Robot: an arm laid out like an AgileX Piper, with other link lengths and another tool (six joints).
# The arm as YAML. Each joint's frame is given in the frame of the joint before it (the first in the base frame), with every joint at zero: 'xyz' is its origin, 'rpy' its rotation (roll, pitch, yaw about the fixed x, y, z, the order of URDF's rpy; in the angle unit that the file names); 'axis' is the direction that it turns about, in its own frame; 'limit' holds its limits. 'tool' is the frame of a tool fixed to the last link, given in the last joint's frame.
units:
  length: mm
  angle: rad
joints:
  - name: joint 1
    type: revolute
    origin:
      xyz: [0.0, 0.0, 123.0]
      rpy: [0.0, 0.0, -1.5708]
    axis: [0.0, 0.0, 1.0]
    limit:
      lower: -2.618
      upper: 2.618
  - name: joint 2
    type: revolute
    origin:
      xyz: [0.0, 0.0, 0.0]
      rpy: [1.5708, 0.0, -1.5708]
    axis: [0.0, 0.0, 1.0]
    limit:
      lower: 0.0
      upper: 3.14
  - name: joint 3
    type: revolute
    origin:
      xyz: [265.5, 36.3, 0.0]
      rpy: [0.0, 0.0, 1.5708]
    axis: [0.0, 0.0, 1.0]
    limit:
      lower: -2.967
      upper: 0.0
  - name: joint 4
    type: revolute
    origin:
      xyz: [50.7, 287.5, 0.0]
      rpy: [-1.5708, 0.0, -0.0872]
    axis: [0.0, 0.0, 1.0]
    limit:
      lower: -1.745
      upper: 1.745
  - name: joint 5
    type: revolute
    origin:
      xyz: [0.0, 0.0, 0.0]
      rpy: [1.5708, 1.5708, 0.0]
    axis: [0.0, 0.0, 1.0]
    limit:
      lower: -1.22
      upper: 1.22
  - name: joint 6
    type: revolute
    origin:
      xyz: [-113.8, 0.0, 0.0]
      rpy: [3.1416, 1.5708, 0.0]
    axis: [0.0, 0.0, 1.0]
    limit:
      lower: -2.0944
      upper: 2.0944
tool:
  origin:
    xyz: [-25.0, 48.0, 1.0]
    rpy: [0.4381, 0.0, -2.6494]
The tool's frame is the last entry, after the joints.
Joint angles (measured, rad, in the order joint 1, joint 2, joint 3, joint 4, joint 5, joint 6), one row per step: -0.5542 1.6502 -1.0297 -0.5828 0.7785 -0.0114; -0.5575 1.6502 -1.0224 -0.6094 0.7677 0.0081; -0.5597 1.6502 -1.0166 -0.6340 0.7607 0.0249; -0.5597 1.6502 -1.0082 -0.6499 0.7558 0.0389; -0.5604 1.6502 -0.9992 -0.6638 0.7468 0.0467; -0.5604 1.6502 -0.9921 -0.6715 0.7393 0.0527; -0.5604 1.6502 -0.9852 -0.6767 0.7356 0.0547; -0.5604 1.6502 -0.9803 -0.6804 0.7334 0.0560; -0.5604 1.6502 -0.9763 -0.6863 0.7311 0.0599; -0.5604 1.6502 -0.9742 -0.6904 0.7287 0.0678; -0.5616 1.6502 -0.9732 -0.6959 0.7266 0.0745; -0.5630 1.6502 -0.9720 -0.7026 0.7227 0.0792; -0.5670 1.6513 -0.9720 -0.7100 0.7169 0.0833; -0.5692 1.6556 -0.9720 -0.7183 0.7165 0.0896; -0.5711 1.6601 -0.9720 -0.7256 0.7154 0.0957; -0.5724 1.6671 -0.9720 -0.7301 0.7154 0.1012; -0.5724 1.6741 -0.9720 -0.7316 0.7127 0.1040; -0.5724 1.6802 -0.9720 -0.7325 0.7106 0.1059
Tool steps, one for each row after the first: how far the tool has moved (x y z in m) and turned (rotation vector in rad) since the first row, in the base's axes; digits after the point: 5 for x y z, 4 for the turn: -0.00129 -0.00230 -0.00146 -0.0164 -0.0007 -0.0013; -0.00249 -0.00425 -0.00245 -0.0313 0.0007 -0.0016; -0.00378 -0.00445 -0.00432 -0.0383 0.0036 -0.0027; -0.00501 -0.00488 -0.00638 -0.0443 0.0056 0.0021; -0.00571 -0.00475 -0.00814 -0.0467 0.0055 0.0051; -0.00686 -0.00440 -0.00976 -0.0471 0.0094 0.0083; -0.00774 -0.00414 -0.01090 -0.0473 0.0126 0.0104; -0.00841 -0.00413 -0.01178 -0.0494 0.0146 0.0116; -0.00845 -0.00405 -0.01236 -0.0509 0.0120 0.0084; -0.00862 -0.00457 -0.01258 -0.0541 0.0100 0.0057; -0.00877 -0.00535 -0.01280 -0.0583 0.0082 0.0061; -0.00900 -0.00705 -0.01307 -0.0633 0.0053 0.0058; -0.00944 -0.00818 -0.01418 -0.0664 0.0089 0.0034; -0.00972 -0.00917 -0.01540 -0.0688 0.0118 0.0012; -0.00993 -0.00972 -0.01746 -0.0678 0.0167 -0.0020; -0.00958 -0.00985 -0.01966 -0.0651 0.0195 -0.0018; -0.00932 -0.00992 -0.02158 -0.0625 0.0222 -0.0017
